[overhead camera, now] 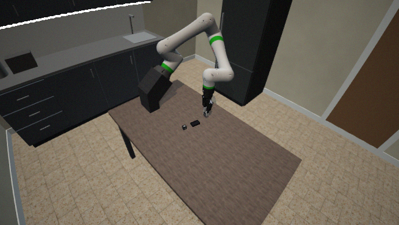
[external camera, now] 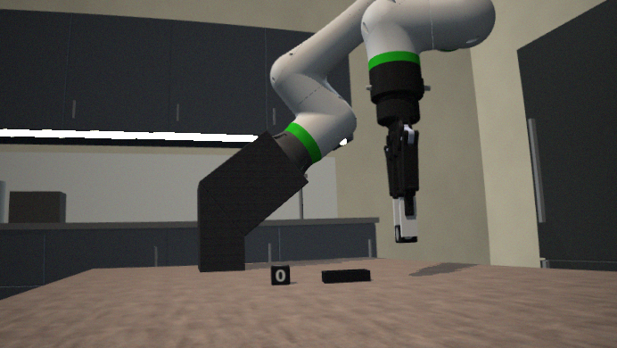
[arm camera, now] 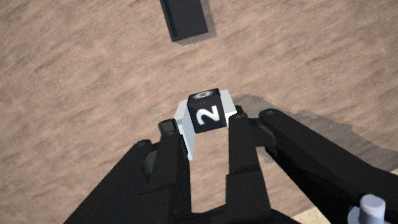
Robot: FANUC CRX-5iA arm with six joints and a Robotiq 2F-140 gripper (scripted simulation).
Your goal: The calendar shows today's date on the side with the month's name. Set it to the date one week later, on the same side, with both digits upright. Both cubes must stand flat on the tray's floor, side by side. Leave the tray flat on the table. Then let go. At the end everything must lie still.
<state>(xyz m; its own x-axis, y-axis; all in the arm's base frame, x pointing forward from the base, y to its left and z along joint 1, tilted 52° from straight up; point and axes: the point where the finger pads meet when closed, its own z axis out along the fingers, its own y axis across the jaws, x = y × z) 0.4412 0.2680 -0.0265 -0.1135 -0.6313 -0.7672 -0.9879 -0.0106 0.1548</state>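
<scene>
The black tray lies 110 mm to the right of my hand, 90 mm below it and 10 mm behind it. Round my hand: cube (30 mm below).
</scene>
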